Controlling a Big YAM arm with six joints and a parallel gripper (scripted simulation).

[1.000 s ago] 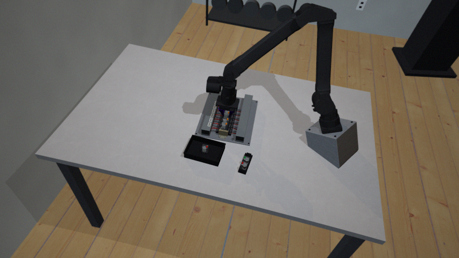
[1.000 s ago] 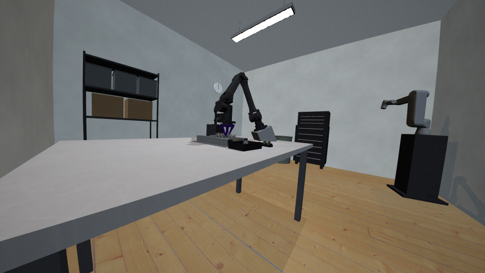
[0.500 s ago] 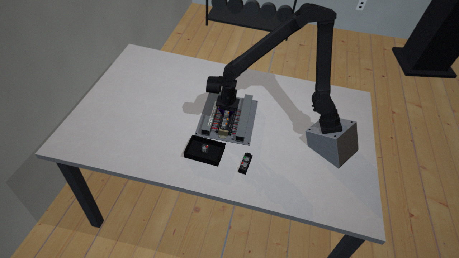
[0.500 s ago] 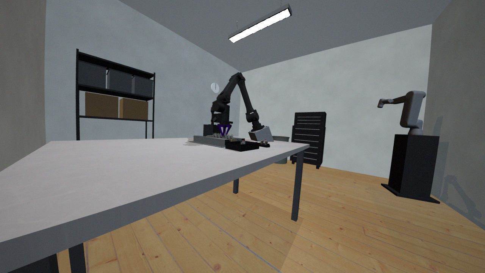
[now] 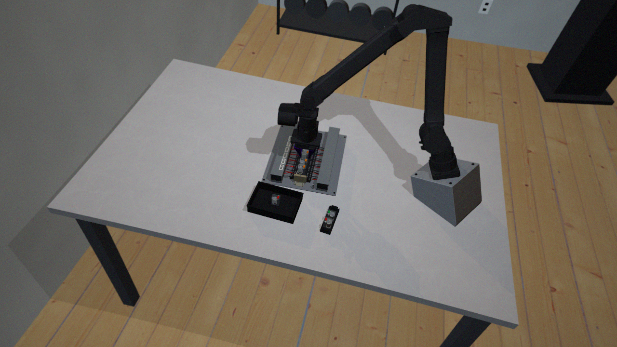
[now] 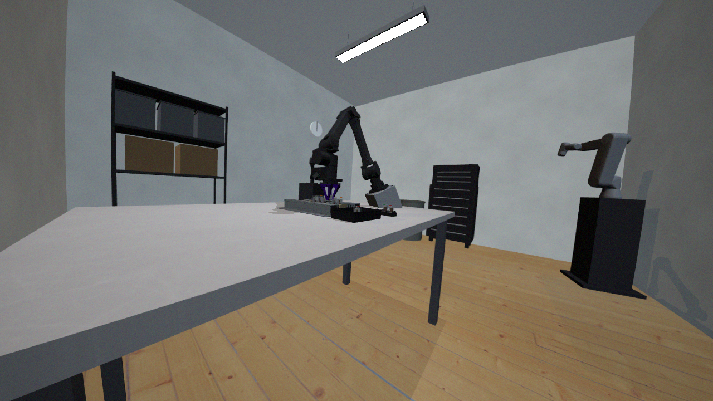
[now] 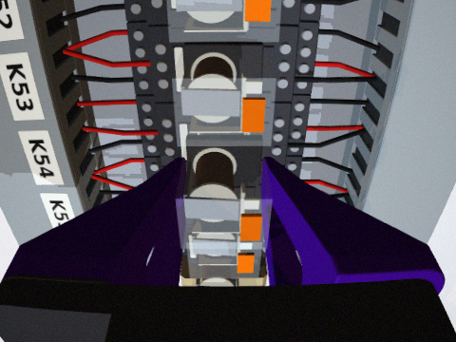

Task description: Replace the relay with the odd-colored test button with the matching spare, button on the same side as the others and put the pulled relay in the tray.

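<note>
My gripper is now 60 mm above the grey panel, 50 mm to the left of it and 10 mm past it.
</note>
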